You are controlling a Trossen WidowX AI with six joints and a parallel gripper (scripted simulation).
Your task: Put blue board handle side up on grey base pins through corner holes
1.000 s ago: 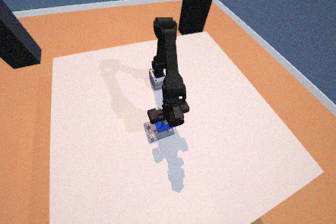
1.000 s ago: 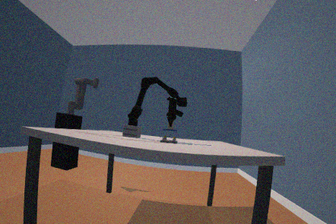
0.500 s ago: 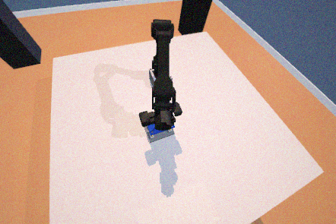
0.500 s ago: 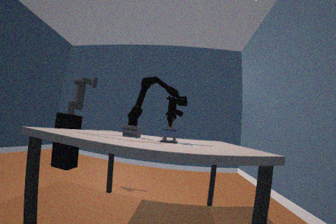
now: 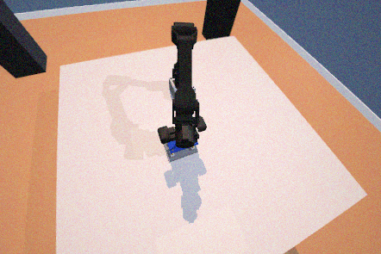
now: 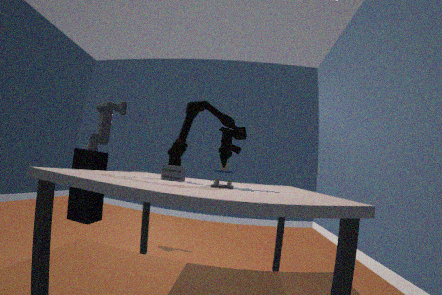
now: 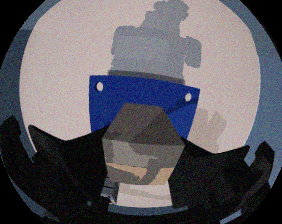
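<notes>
Now: the grey base 10 cm below my gripper tip. The rest, counted from my gripper tip: blue board (right at my gripper tip).
</notes>
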